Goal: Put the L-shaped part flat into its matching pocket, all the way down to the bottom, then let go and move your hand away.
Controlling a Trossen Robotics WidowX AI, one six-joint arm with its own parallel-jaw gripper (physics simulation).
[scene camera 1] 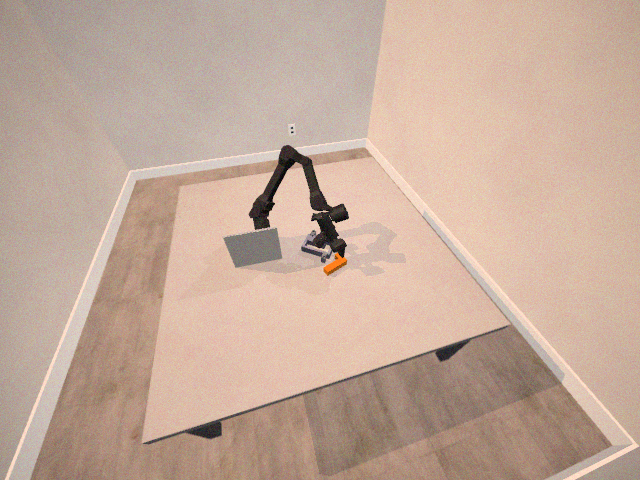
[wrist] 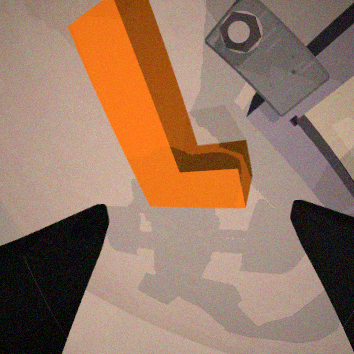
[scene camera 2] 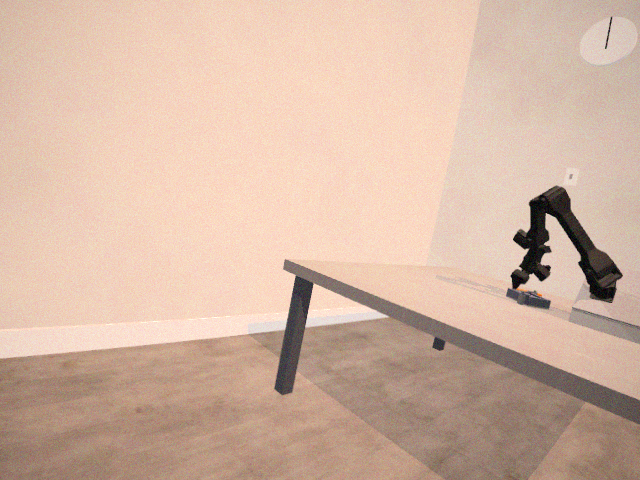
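Seen in the pictures: gripper, between the fingertips: (scene camera 1: 339,253) (wrist: 201,212) (scene camera 2: 517,285); arm's base, origin of its link: (scene camera 1: 262,230) (scene camera 2: 603,293).
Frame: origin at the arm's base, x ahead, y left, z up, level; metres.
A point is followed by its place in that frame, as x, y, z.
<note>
The orange L-shaped part (scene camera 1: 334,266) {0.272, -0.226, -0.085} (scene camera 2: 532,293) (wrist: 135,125) {0.284, -0.212, -0.086} lies flat on the table beside the fixture. In the wrist view its short leg points right and its long leg runs up out of view. My gripper (scene camera 1: 331,249) {0.313, -0.172, -0.070} (scene camera 2: 527,283) {0.313, -0.172, -0.070} (wrist: 201,212) {0.313, -0.172, -0.070} is open and empty, low above the table. In the wrist view the part's short leg lies just ahead of the gap between the black fingertips. The grey-purple fixture (scene camera 1: 315,251) {0.216, -0.119, -0.086} (scene camera 2: 537,301) {0.193, -0.030, -0.091} (wrist: 295,155) {0.280, -0.139, -0.080} sits right beside the part. Part of a pale-floored pocket shows at the wrist view's right edge; its full shape is hidden.
A grey block with a hex nut (wrist: 282,75) {0.252, -0.151, -0.074} stands on the fixture close to the part. An upright grey panel (scene camera 1: 253,248) {-0.052, -0.089, -0.009} stands on the table (scene camera 1: 310,335) {0.093, -0.480, -0.115} (scene camera 2: 361,279) {0.589, 0.521, -0.116} near the arm's base. The arm's shadow falls around the part.
</note>
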